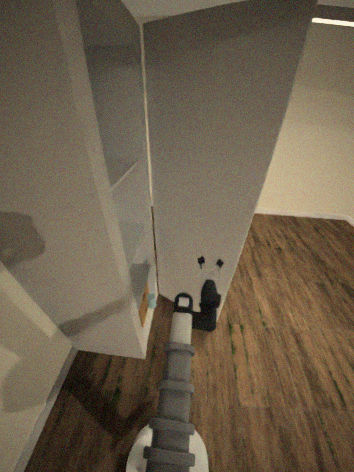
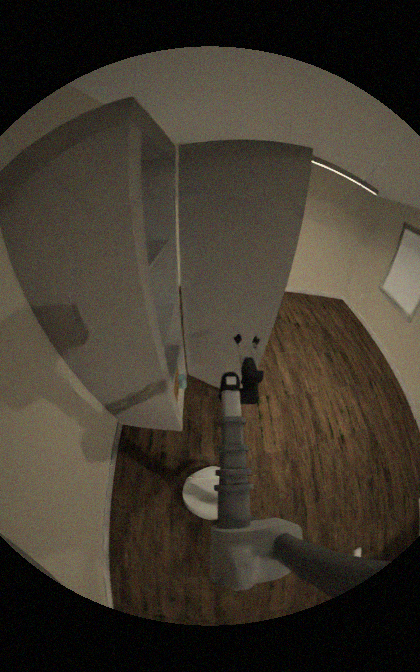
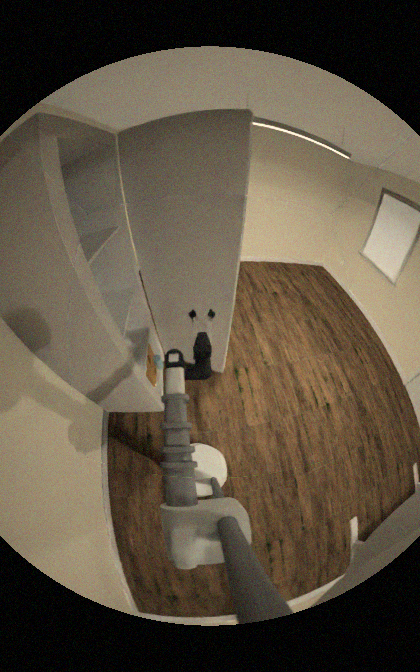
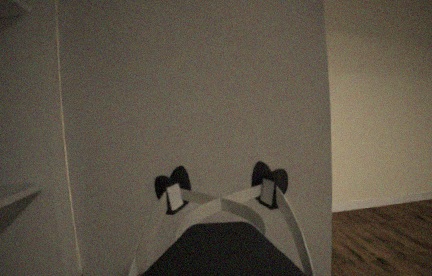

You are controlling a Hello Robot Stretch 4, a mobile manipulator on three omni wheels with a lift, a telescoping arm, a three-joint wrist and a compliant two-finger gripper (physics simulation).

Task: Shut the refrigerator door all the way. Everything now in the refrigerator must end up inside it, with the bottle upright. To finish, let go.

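Frame: origin at the robot's base, x ahead, y left, z up, level; metres.
Seen in the pictures: gripper, between the fingertips: (image 1: pixel 210 258) (image 4: pixel 221 179).
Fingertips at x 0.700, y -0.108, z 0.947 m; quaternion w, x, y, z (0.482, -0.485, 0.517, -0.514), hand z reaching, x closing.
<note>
Offsets run from my fingertips to a thing's top centre. Level surfaces: height alone.
The refrigerator (image 1: pixel 55 165) (image 2: pixel 80 240) (image 3: pixel 30 240) stands at the left with its front open. Its door (image 1: pixel 205 140) (image 2: pixel 235 225) (image 3: pixel 185 215) (image 4: pixel 200 90) stands open, its broad flat face toward the robot. My gripper (image 1: pixel 210 262) (image 2: pixel 247 340) (image 3: pixel 202 314) (image 4: pixel 221 179) is open and empty, in front of the lower part of the door; whether the fingertips touch it I cannot tell. An orange thing {dy +0.614, dx +0.133, dz -0.576 m} (image 1: pixel 144 307) (image 2: pixel 176 385) (image 3: pixel 151 367) and a light blue thing {dy +0.385, dx +0.207, dz -0.704 m} (image 1: pixel 152 300) (image 2: pixel 182 381) (image 3: pixel 158 361) show low inside the refrigerator. I cannot tell whether either is the bottle.
Refrigerator shelves (image 1: pixel 125 175) (image 3: pixel 102 245) show between body and door. A beige wall (image 1: pixel 310 135) (image 4: pixel 380 100) stands beyond the door, and another wall (image 2: pixel 55 460) lies at the left. Wood floor {dz -0.973 m} (image 1: pixel 285 325) (image 4: pixel 385 240) runs right of the door. A framed panel (image 3: pixel 392 235) hangs on the far right wall.
</note>
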